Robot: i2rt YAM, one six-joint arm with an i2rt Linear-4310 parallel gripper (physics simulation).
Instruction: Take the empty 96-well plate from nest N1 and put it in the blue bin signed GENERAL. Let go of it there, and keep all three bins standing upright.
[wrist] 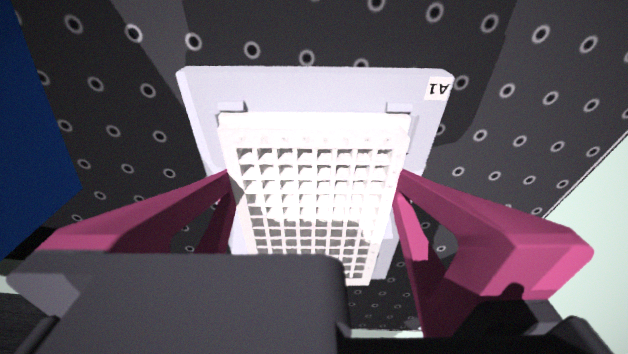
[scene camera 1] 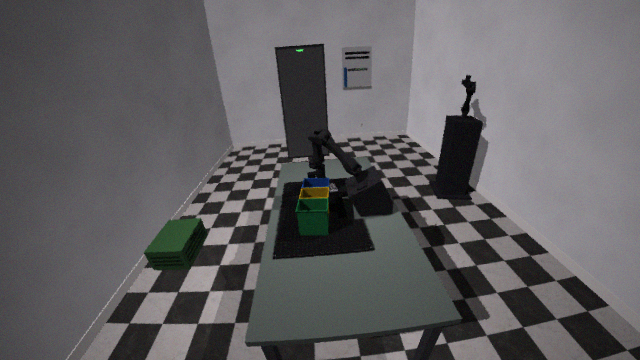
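Seen in the pictures: gripper, fingertip midpoint: (wrist: 314,177); arm's base, origin of the base link: (scene camera 1: 362,180).
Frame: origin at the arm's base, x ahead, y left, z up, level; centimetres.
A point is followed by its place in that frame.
Note:
The white 96-well plate (wrist: 310,131) @(x 32.9, y -17.7, z -17.0 cm) sits in its pale nest (wrist: 310,87) @(x 34.2, y -17.3, z -18.4 cm), whose corner label reads A1. A small pale patch of plate or nest (scene camera 1: 333,187) @(x 21.5, y -19.2, z -17.0 cm) shows beside the blue bin in the scene view. My gripper (scene camera 1: 316,173) (wrist: 314,177) @(x 29.9, y -19.0, z -18.1 cm) has its pink fingers against both long sides of the plate and is shut on it; the plate is still in the nest. The blue bin (scene camera 1: 316,181) @(x 31.5, y -4.6, z -4.0 cm) (wrist: 32,145) @(x 27.2, y -5.3, z -18.0 cm) stands upright at the back of the bin row; its sign cannot be seen. My gripper's housing hides part of the plate's near end.
The yellow bin (scene camera 1: 314,190) @(x 30.6, y 8.6, z -3.5 cm) and green bin (scene camera 1: 313,221) @(x 27.2, y 33.4, z -9.3 cm) stand upright in a row in front of the blue bin, on a black perforated board (scene camera 1: 325,248) @(x 19.4, y 43.7, z -19.6 cm). A dark angular block (scene camera 1: 374,197) @(x -7.9, y 10.4, z -6.5 cm) stands to the right, by the arm. The table (scene camera 1: 345,295) @(x 6.6, y 71.4, z -20.9 cm) is grey-green.

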